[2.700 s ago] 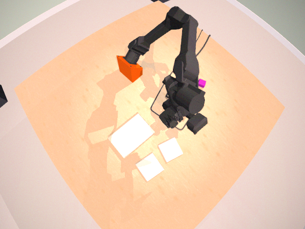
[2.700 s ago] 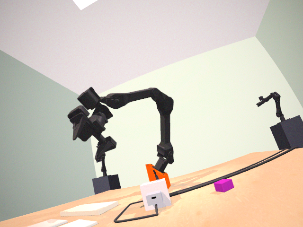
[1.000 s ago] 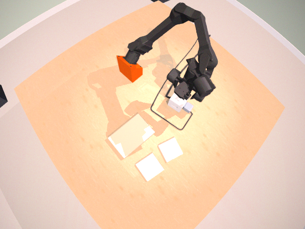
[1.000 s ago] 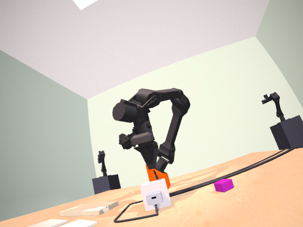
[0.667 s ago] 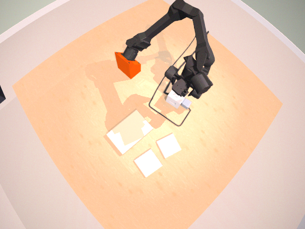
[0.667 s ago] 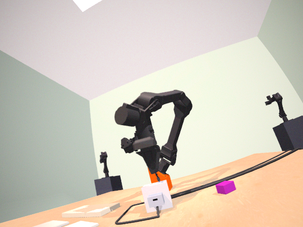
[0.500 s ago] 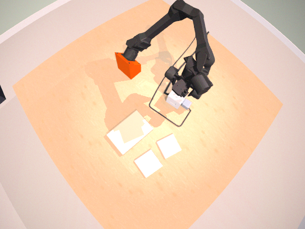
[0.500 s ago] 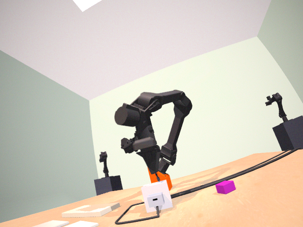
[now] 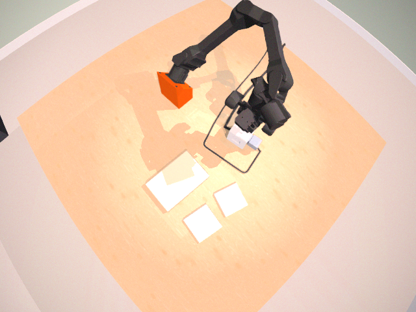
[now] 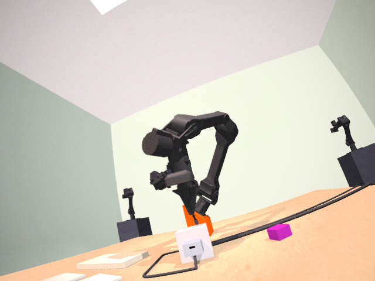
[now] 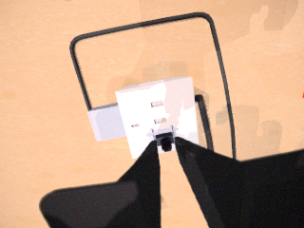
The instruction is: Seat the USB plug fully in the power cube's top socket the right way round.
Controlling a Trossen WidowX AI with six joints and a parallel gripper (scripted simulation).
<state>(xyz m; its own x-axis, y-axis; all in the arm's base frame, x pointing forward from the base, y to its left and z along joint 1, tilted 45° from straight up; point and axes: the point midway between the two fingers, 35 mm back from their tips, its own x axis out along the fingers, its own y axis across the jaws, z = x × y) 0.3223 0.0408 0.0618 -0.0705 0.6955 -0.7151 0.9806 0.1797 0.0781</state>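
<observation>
Right now my gripper tip is 40 mm above the USB socket and 10 mm to the right of it. Round my gripper tip: magenta block 190 mm to the left, 90 mm below, 10 mm ahead; then dark USB plug 20 mm below.
</observation>
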